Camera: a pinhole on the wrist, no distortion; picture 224 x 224 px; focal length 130.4 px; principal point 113.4 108.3 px. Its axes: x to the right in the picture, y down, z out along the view. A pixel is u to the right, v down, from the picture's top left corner.
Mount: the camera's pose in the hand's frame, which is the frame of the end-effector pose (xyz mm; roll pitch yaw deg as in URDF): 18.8 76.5 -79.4 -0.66 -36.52 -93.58
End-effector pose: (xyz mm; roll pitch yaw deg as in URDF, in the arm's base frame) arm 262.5 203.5 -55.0 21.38 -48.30 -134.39
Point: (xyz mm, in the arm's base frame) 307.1 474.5 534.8
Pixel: 210 174
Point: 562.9 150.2 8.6
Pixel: 68 54
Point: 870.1 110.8 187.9
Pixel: 54 81
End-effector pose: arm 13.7 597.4 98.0 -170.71 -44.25 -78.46
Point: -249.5 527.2 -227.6
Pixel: 110 14
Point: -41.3 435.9 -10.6
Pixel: 181 112
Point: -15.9 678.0 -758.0
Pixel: outside the picture
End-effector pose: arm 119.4 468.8 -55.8 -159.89 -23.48 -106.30
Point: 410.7 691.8 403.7
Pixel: behind the camera
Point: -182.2 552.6 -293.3
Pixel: 62 53
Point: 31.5 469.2 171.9
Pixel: behind the camera
